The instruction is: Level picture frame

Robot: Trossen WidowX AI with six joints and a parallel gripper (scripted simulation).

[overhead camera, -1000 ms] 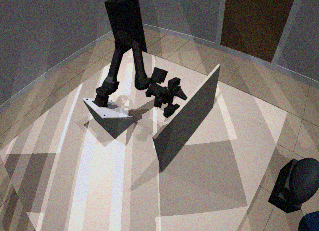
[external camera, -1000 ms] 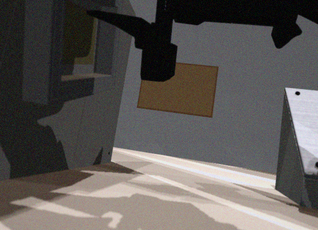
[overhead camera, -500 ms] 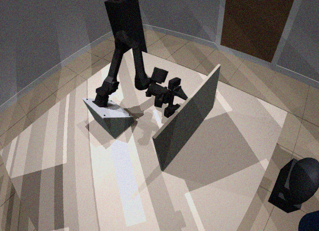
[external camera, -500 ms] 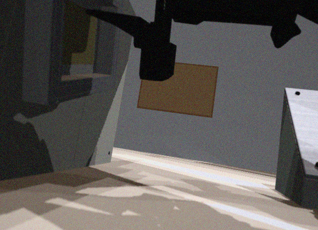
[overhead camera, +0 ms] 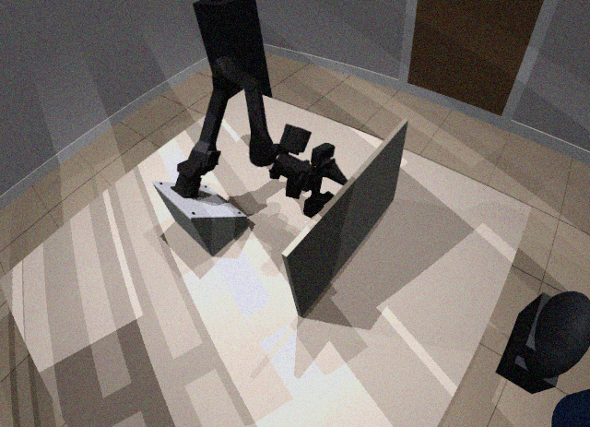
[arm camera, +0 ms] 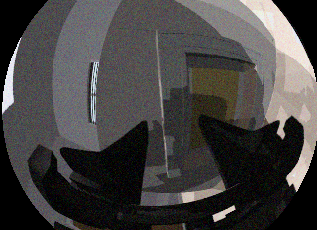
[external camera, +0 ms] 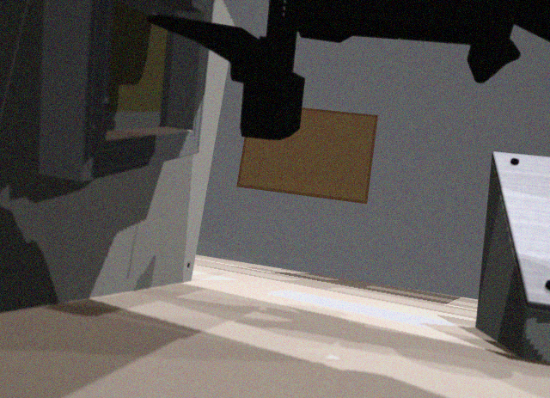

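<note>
Now: gripper tip 50 mm above the picture frame, 20 mm to the left of it and 10 mm short of it. From my gripper tip the other things lie so: wall panel: 60 mm below, 20 mm ahead, 10 mm to the right.
</note>
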